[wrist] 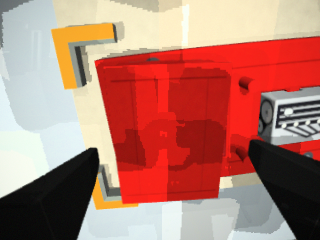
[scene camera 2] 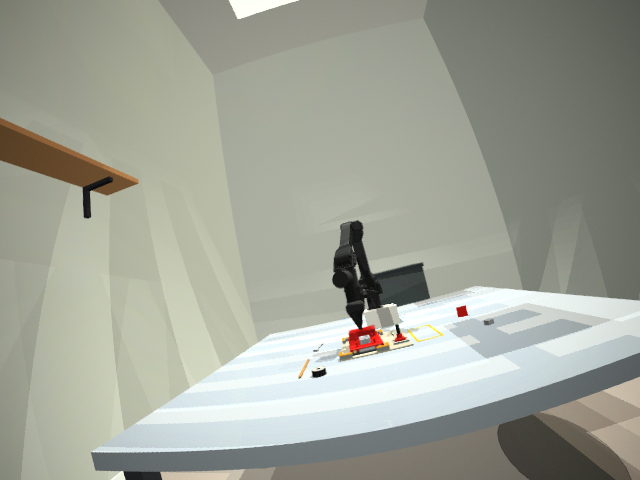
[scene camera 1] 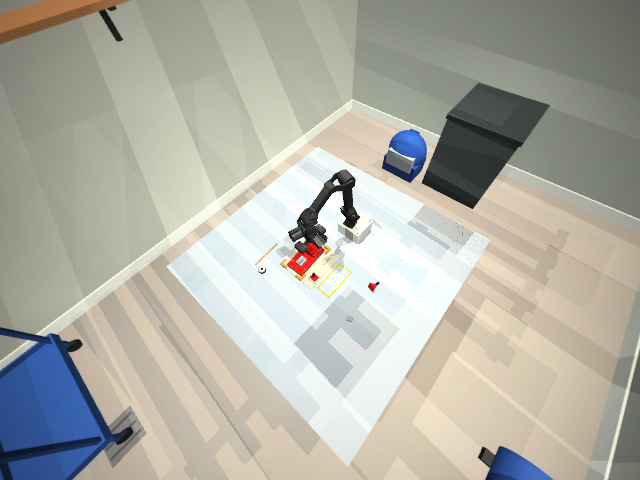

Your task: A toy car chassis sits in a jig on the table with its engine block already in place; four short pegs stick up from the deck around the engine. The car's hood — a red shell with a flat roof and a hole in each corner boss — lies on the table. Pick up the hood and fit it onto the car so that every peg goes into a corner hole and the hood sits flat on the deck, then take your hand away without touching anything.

The gripper is open and holds nothing. Further things: a red hood.
The gripper also shows in the wrist view.
